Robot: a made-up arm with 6 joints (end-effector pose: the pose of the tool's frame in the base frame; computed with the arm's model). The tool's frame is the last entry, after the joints.
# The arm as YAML. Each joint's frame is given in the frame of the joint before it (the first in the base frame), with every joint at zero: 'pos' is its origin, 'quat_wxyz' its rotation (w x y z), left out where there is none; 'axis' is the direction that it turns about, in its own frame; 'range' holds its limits. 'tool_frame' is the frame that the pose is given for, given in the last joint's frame.
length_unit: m
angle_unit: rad
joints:
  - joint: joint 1
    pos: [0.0, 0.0, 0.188]
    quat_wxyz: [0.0, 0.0, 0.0, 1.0]
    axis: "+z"
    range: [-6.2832, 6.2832]
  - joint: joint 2
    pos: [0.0, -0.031, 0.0]
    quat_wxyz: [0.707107, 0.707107, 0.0, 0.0]
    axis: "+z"
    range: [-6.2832, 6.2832]
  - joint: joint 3
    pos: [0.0, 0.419, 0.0]
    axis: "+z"
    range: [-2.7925, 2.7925]
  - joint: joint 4
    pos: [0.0, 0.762, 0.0]
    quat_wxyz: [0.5, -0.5, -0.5, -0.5]
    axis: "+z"
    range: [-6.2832, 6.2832]
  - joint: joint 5
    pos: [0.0, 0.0, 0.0]
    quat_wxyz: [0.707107, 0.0, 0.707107, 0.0]
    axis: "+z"
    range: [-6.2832, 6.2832]
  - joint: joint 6
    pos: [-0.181, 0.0, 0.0]
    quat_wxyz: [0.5, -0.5, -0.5, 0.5]
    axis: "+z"
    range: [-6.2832, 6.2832]
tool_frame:
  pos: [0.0, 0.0, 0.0]
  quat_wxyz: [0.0, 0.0, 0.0, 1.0]
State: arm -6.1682 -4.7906 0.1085 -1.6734 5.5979 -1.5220
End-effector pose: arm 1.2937 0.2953 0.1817 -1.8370 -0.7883 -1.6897
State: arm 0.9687 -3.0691 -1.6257 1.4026 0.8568 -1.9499
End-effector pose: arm 0.3445 0.7942 -0.2683 -1.6539 0.7434 0.9823
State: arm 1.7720 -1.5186 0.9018 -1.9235 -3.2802 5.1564
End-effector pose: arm 0.1450 -0.7487 0.6802 -1.2472 2.4734 0.7261
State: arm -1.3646 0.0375 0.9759 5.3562 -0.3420 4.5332
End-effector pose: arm 0.2392 -0.7548 1.1309 0.8643 -0.6140 2.2137
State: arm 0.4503 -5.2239 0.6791 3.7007 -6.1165 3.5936
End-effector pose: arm 1.1611 0.5780 0.2613 0.5355 1.6148 1.0455
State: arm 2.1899 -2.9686 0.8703 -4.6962 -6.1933 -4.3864
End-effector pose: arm 0.4758 -0.7491 -0.6993 1.3280 1.6667 -0.4581
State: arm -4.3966 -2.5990 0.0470 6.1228 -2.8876 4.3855
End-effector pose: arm 0.1206 -0.4922 -0.6835 -0.8072 -0.2396 0.1525
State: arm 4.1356 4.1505 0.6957 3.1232 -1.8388 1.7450
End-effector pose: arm 0.5899 0.8557 0.2330 -0.2290 -0.5108 2.6908
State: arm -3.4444 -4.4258 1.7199 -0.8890 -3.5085 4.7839
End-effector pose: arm -0.1035 0.0527 -0.4508 -0.2958 0.2984 2.1411
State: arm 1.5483 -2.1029 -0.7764 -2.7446 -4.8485 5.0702
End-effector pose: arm 0.0292 -0.4061 -0.8271 0.8572 2.3595 1.6981
